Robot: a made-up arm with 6 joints.
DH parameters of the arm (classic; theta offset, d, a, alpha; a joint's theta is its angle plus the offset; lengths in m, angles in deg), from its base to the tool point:
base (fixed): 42.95 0 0.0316 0
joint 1: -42.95 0.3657 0.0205 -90
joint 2: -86.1 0 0.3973 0
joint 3: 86.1 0.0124 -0.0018 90
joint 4: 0 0.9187 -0.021 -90
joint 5: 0 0.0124 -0.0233 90
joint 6: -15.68 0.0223 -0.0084 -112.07
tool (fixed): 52.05 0.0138 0 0
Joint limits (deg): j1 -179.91..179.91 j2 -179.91..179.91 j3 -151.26..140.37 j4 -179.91..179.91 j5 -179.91..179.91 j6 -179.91..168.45
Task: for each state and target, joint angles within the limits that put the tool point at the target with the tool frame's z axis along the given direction. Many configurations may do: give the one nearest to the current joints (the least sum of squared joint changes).
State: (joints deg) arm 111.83 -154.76 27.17 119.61 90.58 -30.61
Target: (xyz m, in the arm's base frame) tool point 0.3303 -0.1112 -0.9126 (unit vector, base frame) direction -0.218 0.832 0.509
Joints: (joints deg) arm 155.76 -178.48 19.67 122.46 91.48 -31.54
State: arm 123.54 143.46 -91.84 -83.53 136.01 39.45
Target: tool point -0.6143 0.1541 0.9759 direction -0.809 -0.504 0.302
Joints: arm 166.69 128.81 -109.06 -48.08 118.53 39.72
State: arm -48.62 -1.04 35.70 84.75 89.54 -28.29
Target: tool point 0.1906 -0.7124 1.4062 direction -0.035 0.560 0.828
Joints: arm -79.22 2.18 46.08 65.15 107.03 17.35
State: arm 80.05 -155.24 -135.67 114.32 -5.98 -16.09
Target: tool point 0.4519 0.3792 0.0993 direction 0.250 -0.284 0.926
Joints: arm 44.02 -113.62 -149.57 143.30 -31.68 -7.64
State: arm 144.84 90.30 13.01 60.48 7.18 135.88
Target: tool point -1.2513 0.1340 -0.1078 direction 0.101 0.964 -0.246
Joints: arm 176.04 103.64 8.94 72.95 30.18 139.35
